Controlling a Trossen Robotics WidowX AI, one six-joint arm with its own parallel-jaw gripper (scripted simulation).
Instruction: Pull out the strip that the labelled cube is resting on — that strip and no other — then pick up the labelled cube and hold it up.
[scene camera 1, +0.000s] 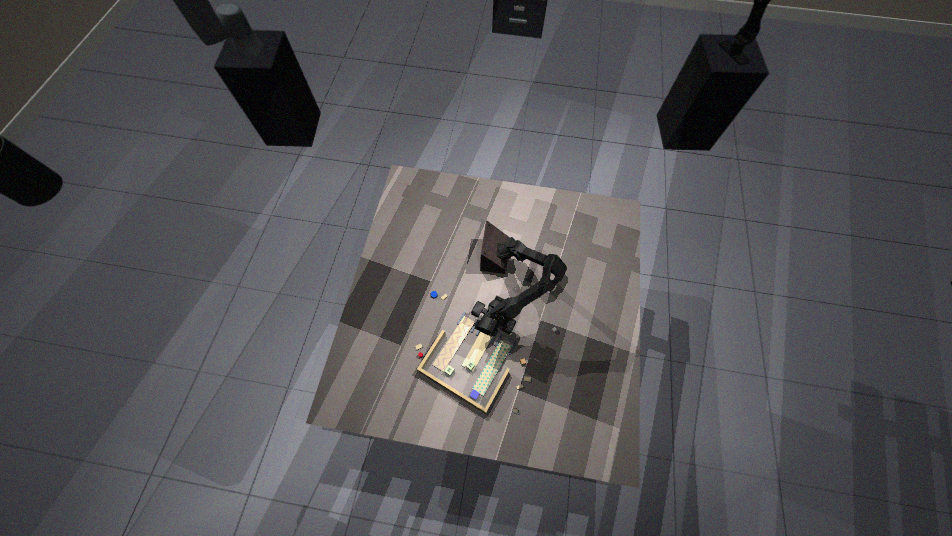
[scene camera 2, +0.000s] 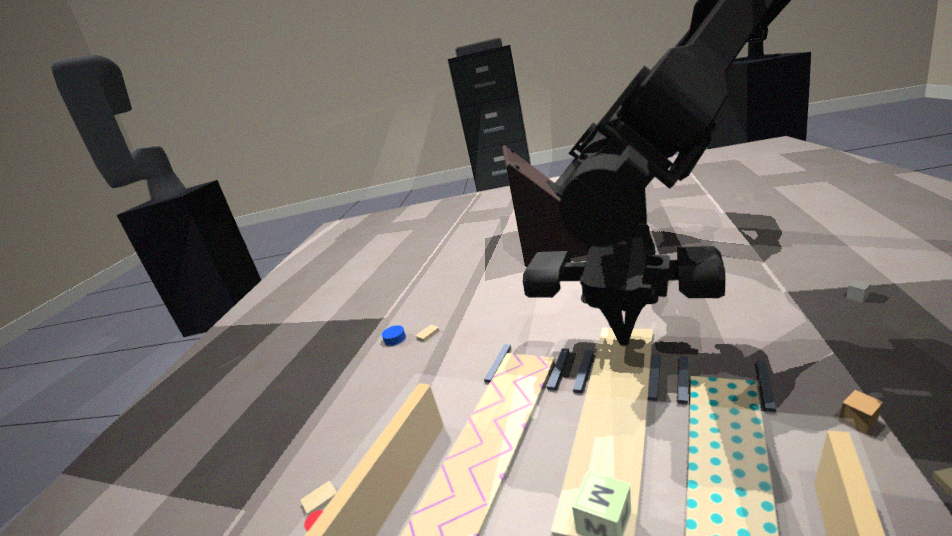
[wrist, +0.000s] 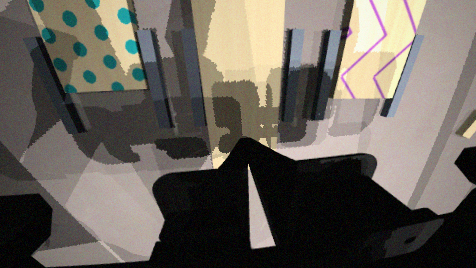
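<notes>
A brown cube and the gripper appear in the pictures, with the gripper visible in the wrist view too.
</notes>
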